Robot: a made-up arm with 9 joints. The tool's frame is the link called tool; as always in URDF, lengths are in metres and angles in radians. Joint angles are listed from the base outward. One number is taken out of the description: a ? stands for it. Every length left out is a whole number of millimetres.
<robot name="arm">
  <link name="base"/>
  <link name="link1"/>
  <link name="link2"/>
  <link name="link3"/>
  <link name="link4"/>
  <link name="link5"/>
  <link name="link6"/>
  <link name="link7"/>
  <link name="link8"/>
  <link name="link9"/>
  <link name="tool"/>
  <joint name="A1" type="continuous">
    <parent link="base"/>
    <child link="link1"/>
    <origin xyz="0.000 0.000 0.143" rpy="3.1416 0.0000 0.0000"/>
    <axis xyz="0 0 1"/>
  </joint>
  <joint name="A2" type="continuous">
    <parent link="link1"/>
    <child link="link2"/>
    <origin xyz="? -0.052 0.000" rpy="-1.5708 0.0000 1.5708"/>
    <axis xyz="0 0 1"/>
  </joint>
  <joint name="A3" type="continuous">
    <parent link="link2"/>
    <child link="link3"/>
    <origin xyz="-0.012 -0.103 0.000" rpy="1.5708 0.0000 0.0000"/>
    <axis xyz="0 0 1"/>
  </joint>
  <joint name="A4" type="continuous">
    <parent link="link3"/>
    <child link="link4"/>
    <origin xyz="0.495 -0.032 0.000" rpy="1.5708 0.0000 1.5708"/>
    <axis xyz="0 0 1"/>
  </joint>
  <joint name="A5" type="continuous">
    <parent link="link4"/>
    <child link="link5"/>
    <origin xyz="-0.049 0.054 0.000" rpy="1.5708 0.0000 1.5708"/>
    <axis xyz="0 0 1"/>
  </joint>
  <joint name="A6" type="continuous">
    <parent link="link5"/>
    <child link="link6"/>
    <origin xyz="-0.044 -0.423 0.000" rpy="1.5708 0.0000 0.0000"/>
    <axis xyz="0 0 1"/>
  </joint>
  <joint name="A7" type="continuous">
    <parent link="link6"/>
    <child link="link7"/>
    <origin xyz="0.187 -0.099 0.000" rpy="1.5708 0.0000 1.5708"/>
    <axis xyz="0 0 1"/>
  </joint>
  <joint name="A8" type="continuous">
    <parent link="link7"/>
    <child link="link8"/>
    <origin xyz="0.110 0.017 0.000" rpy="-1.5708 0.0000 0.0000"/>
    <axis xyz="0 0 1"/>
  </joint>
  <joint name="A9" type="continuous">
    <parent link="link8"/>
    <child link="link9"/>
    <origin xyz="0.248 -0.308 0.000" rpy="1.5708 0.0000 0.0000"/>
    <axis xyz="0 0 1"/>
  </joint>
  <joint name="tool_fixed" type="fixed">
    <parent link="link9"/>
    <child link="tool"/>
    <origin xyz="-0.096 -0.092 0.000" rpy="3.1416 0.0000 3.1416"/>
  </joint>
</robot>
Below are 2 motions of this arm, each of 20 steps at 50 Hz.
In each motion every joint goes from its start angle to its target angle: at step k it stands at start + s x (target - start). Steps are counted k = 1, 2, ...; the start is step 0. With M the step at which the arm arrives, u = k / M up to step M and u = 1 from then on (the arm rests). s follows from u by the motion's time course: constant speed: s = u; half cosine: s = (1 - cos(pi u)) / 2; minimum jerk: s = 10 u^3 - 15 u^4 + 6 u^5.
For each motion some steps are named. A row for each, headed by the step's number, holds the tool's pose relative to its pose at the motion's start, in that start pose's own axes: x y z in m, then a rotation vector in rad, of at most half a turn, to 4 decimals.
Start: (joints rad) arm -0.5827 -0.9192 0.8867 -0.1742 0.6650 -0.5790 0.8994 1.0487 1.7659
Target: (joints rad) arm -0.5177 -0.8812 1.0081 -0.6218 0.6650 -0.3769 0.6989 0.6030 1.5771
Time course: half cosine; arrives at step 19
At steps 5, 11, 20:
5: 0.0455 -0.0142 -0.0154 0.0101 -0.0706 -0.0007
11: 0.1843 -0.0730 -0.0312 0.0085 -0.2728 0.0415
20: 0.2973 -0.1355 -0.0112 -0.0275 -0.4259 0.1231

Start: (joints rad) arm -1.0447 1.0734 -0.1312 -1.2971 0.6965 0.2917 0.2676 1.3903 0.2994
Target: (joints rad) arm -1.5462 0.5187 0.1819 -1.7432 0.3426 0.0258 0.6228 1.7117 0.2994
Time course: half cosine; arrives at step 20
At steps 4, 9, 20:
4: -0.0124 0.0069 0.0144 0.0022 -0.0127 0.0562
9: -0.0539 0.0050 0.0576 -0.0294 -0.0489 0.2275
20: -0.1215 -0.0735 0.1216 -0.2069 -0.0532 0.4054

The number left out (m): -0.195
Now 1 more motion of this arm.
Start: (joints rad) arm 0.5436 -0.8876 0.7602 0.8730 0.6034 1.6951 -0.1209 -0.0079 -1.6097
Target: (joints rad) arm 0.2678 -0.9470 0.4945 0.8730 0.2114 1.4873 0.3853 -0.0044 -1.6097
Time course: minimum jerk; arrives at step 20
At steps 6, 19, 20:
6: -0.0275 0.0161 -0.0140 -0.0282 0.0818 0.0185
19: -0.1896 0.1010 -0.0421 -0.1668 0.3940 0.1616
20: -0.1898 0.1011 -0.0420 -0.1669 0.3943 0.1618

